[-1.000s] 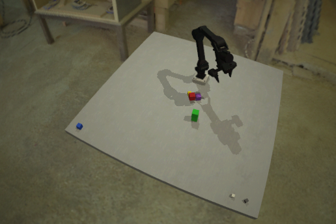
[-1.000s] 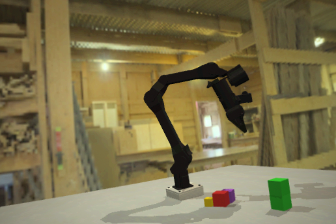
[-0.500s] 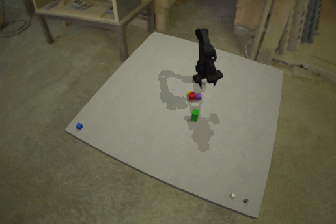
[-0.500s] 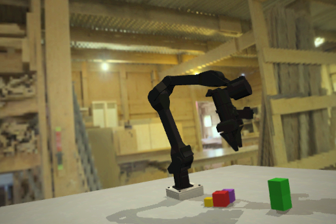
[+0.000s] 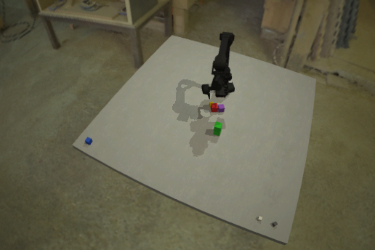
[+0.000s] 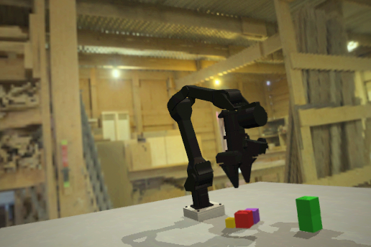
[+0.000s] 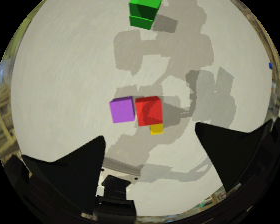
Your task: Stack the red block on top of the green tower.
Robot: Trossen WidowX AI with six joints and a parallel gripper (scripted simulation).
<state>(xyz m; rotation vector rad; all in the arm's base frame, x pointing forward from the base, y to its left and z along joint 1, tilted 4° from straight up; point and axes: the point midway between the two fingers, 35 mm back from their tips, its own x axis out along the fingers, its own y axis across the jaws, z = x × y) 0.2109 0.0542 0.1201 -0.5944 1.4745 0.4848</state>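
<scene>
Now: the red block 10 mm to the right of my gripper tip and 90 mm below it. The rest, counted from my gripper tip: purple block: 20 mm behind, 30 mm to the left, 100 mm below; then white block: 490 mm ahead, 530 mm to the left, 100 mm below; then yellow block: 20 mm behind, 40 mm to the right, 100 mm below.
</scene>
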